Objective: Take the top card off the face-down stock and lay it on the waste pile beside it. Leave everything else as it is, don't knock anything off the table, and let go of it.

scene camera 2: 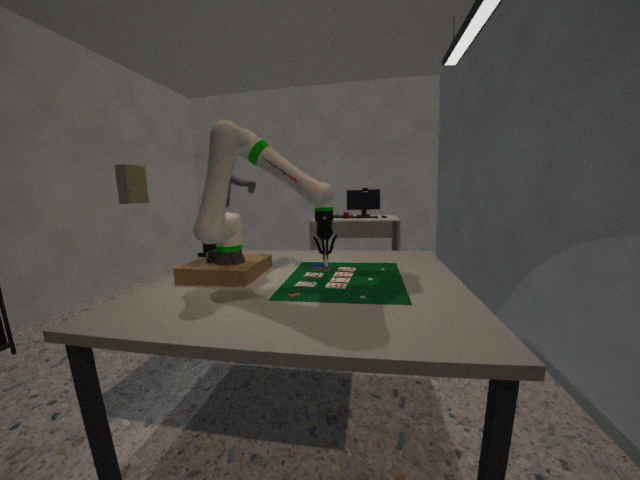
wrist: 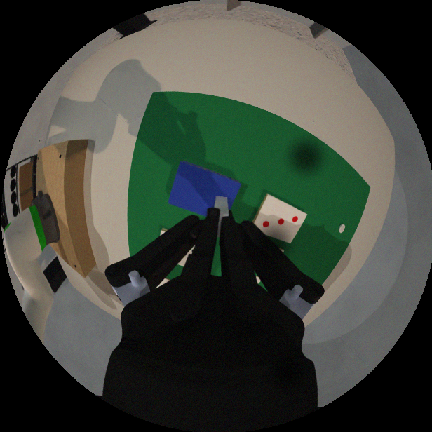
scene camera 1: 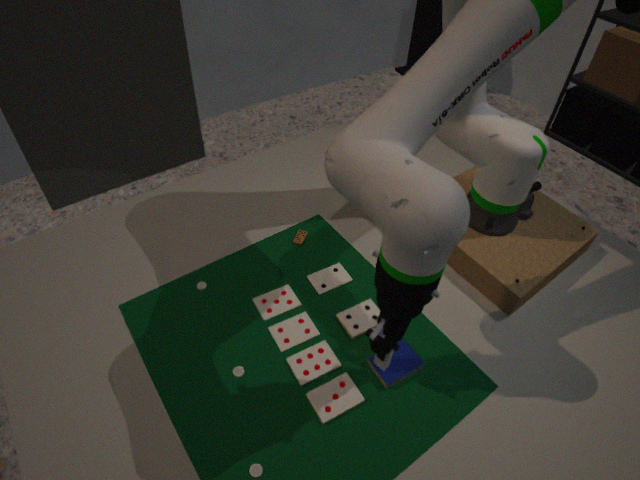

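Pixels of known places: gripper, fingertip midpoint: (scene camera 2: 326,266) (scene camera 1: 380,364); arm's base, origin of the base link: (scene camera 2: 230,262) (scene camera 1: 487,215).
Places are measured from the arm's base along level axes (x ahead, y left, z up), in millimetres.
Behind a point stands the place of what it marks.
Note:
The face-down stock (scene camera 1: 405,363) {x 396, y 233, z -51 mm} (scene camera 2: 316,266) {x 391, y 199, z -51 mm} (wrist: 200,186) is a low stack with a blue top, lying on the green mat (scene camera 1: 170,351) {x 802, y 10, z -72 mm} (scene camera 2: 387,290) {x 783, y -19, z -72 mm} (wrist: 240,135). The waste pile beside it, a white card with four black pips (scene camera 1: 359,318) {x 421, y 99, z -63 mm} (scene camera 2: 313,275) {x 419, y 81, z -63 mm}, lies face up; in the wrist view it is mostly hidden behind the fingers. My gripper (scene camera 1: 383,360) {x 440, y 214, z -52 mm} (scene camera 2: 326,264) {x 440, y 214, z -52 mm} (wrist: 220,205) is shut, fingertips together, pointing down at the stock's edge on the side toward the red-pip cards. No card shows between the fingers. Whether the tips touch the blue top cannot be told.
A three-red-pip card (scene camera 1: 335,397) {x 547, y 232, z -63 mm} (wrist: 281,220) lies near the stock. More red cards (scene camera 1: 313,362) {x 552, y 150, z -66 mm} (scene camera 1: 293,331) {x 559, y 67, z -69 mm} (scene camera 1: 276,301) {x 563, y -17, z -68 mm} continue that column. A two-black-pip card (scene camera 1: 329,278) {x 428, y -29, z -69 mm} and a small orange tile (scene camera 1: 300,237) {x 437, y -173, z -64 mm} lie beyond the waste pile. White discs (scene camera 1: 238,371) {x 691, y 107, z -68 mm} (scene camera 1: 201,285) {x 701, y -126, z -68 mm} lie on the mat.

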